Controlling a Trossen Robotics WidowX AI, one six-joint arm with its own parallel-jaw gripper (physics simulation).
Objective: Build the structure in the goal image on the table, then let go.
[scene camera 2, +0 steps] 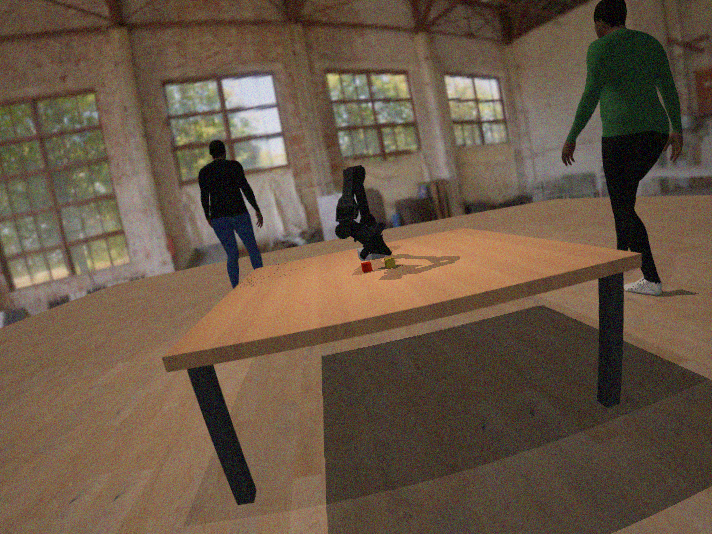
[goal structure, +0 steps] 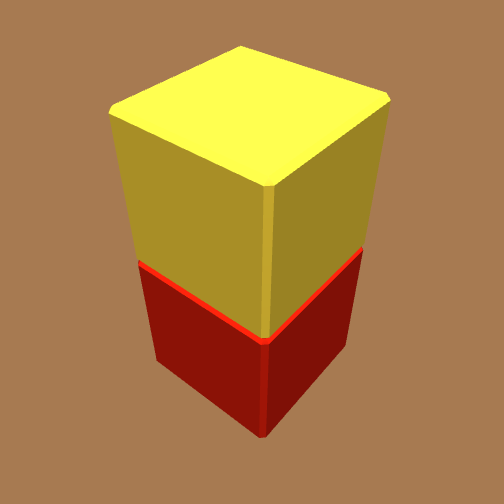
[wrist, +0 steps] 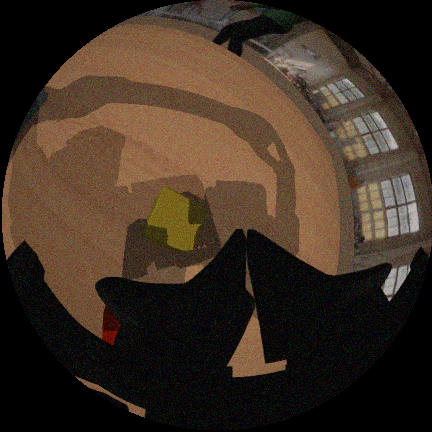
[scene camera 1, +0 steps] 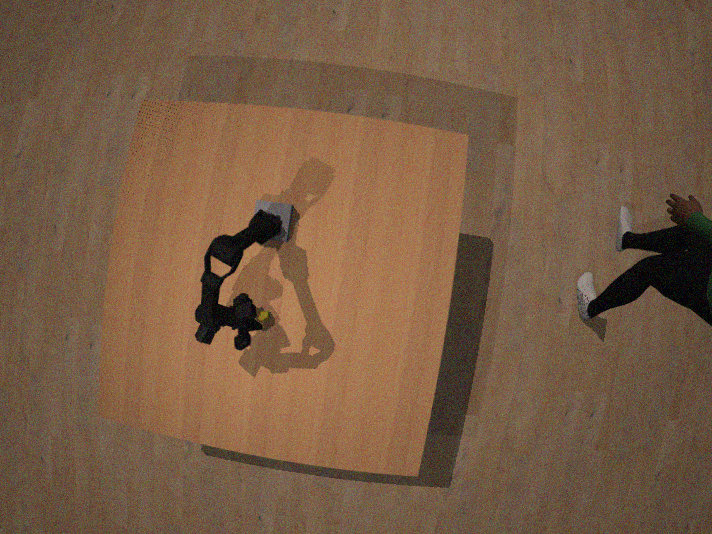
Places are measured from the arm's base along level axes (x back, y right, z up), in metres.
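Where they show: gripper, between the fingertips: (scene camera 2: 391,254) (wrist: 243,235) (scene camera 1: 261,327); arm's base, origin of its link: (scene camera 1: 270,225).
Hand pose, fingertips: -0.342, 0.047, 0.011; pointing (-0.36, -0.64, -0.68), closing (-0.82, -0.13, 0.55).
Things, the pixels of their centre, and the offset from my fingertips, as dx, dy, dz. Level surfaces: height alone.
- yellow block, middle of its body: (wrist: 170,222) (scene camera 1: 264,316) (scene camera 2: 389,262) +0.035, -0.003, -0.037
- red block, middle of its body: (wrist: 124,327) (scene camera 2: 366,267) +0.059, +0.085, -0.037
- wooden table, height of its surface: dz -0.054
A yellow block (scene camera 1: 263,315) (scene camera 2: 390,262) (wrist: 172,210) is on the table, partly in the arm's shadow. A red block (scene camera 2: 366,266) (wrist: 110,337) stands apart from it, to its left in scene camera 2. In the wrist view the red block is mostly hidden behind a finger, and it does not show in scene camera 1. My gripper (wrist: 243,235) is shut, with its fingertips together and no block between them. The yellow block lies just beyond the fingertips and to their left in the wrist view. In scene camera 2 the fingers are low, close to the yellow block.
The arm's grey base (scene camera 1: 284,209) stands on the wooden table (scene camera 1: 368,367) (scene camera 2: 322,304). The arm's shadow falls across the tabletop around the blocks. One person (scene camera 2: 635,86) in green and another (scene camera 2: 223,189) in black stand on the floor beyond the table.
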